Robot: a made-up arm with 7 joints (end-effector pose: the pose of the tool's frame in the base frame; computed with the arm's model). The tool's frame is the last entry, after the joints. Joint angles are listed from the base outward.
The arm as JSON. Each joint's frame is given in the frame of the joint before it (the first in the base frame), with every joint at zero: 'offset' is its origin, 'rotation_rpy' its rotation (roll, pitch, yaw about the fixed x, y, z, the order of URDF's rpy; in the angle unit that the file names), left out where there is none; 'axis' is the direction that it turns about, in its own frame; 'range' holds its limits. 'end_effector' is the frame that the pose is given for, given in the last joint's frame.
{
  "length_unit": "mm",
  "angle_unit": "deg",
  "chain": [
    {
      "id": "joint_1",
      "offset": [
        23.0,
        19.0,
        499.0
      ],
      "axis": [
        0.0,
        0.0,
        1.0
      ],
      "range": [
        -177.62,
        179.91
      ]
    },
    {
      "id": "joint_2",
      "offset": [
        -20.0,
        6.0,
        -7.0
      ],
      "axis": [
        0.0,
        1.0,
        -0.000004
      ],
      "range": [
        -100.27,
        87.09
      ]
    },
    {
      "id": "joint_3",
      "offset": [
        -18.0,
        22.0,
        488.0
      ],
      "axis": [
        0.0,
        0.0,
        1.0
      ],
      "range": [
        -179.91,
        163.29
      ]
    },
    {
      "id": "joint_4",
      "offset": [
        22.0,
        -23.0,
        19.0
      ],
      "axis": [
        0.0,
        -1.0,
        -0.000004
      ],
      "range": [
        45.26,
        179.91
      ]
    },
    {
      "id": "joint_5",
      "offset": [
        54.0,
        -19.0,
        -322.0
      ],
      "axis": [
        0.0,
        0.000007,
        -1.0
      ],
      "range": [
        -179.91,
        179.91
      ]
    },
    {
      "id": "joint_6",
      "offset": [
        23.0,
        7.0,
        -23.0
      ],
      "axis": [
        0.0,
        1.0,
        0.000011
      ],
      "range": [
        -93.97,
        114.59
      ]
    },
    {
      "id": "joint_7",
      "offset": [
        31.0,
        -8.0,
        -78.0
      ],
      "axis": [
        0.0,
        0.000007,
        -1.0
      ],
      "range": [
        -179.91,
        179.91
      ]
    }
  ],
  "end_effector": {
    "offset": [
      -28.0,
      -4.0,
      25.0
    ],
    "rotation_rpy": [
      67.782,
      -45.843,
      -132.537
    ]
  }
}
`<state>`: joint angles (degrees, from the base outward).
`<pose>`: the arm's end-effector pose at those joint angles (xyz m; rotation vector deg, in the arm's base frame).
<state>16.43 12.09 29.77 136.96 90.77 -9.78 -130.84</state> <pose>0.4086 0.1845 1.2305 -104.78 112.75 38.63</pose>
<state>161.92 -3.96 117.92 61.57 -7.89 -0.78 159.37</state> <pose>0.1342 -0.4590 0.9099 4.85 -28.46 44.87</pose>
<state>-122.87 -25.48 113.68 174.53 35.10 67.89 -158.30</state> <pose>0.2933 0.3249 1.3379 40.60 -82.18 126.38</pose>
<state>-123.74 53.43 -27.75 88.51 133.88 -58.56 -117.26</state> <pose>-0.4406 -0.2822 0.5702 142.12 -21.64 45.02</pose>
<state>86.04 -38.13 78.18 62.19 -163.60 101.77 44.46</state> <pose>-0.3571 -0.1380 0.8944 -77.08 37.66 21.56</pose>
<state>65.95 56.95 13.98 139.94 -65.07 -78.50 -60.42</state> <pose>0.2530 0.7364 0.8429 -109.08 27.23 -32.89</pose>
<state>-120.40 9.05 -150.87 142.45 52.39 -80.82 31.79</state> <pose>0.0968 0.0663 1.3614 -39.12 -82.96 94.51</pose>
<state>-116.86 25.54 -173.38 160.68 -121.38 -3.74 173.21</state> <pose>-0.0876 -0.1642 1.3562 -123.06 -48.43 81.94</pose>
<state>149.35 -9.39 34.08 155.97 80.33 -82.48 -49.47</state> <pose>0.0326 0.0207 1.3368 24.18 31.21 -132.11</pose>
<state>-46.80 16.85 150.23 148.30 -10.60 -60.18 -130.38</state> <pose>0.2180 -0.0449 1.3339 -23.50 91.89 21.14</pose>
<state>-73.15 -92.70 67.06 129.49 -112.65 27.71 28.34</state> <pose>0.0587 0.8844 0.5923 -12.70 76.15 -117.38</pose>
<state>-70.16 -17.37 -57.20 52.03 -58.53 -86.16 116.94</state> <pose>-0.1620 -0.0926 0.9041 -43.01 64.58 55.75</pose>
